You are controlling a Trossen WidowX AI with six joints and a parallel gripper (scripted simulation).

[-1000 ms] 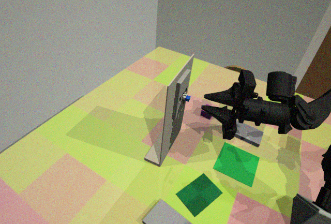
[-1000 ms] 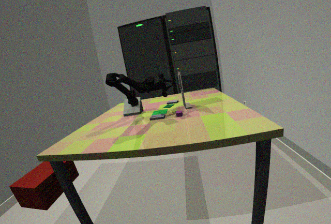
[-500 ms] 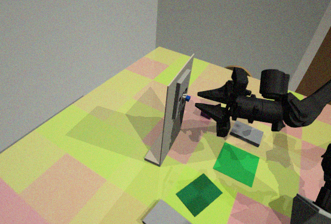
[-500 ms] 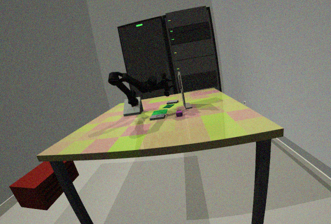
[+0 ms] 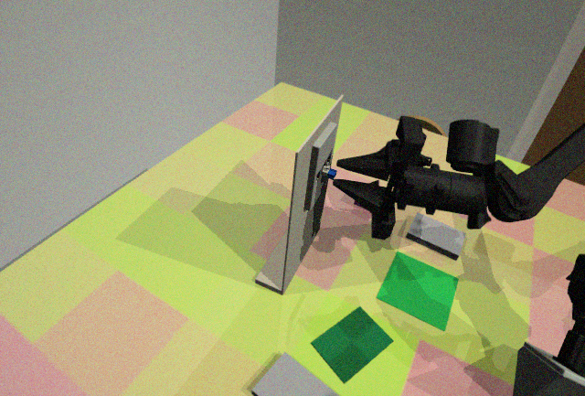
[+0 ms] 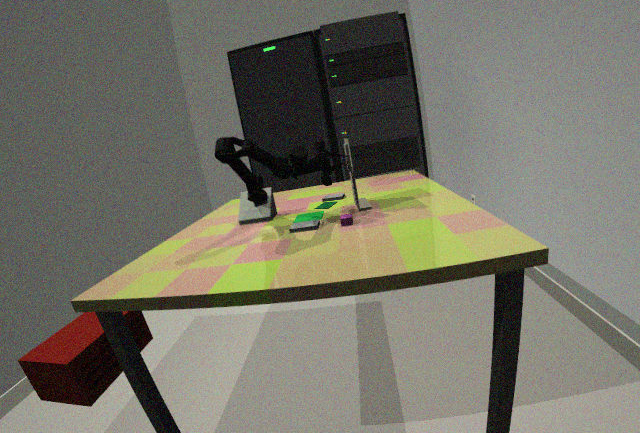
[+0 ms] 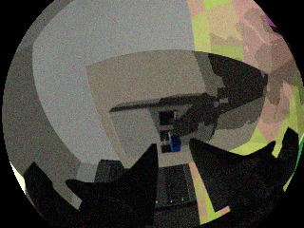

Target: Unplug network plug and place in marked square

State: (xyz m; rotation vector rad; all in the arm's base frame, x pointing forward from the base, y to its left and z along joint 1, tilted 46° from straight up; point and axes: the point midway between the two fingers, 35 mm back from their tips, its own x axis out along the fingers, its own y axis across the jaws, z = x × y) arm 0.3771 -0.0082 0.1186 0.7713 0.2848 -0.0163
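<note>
My gripper tip is now 210 mm above the bright green marked square, 180 mm past it and 30 mm to the left of it. The rest, counted from my gripper tip: upright grey panel 80 mm below, 40 mm ahead.
</note>
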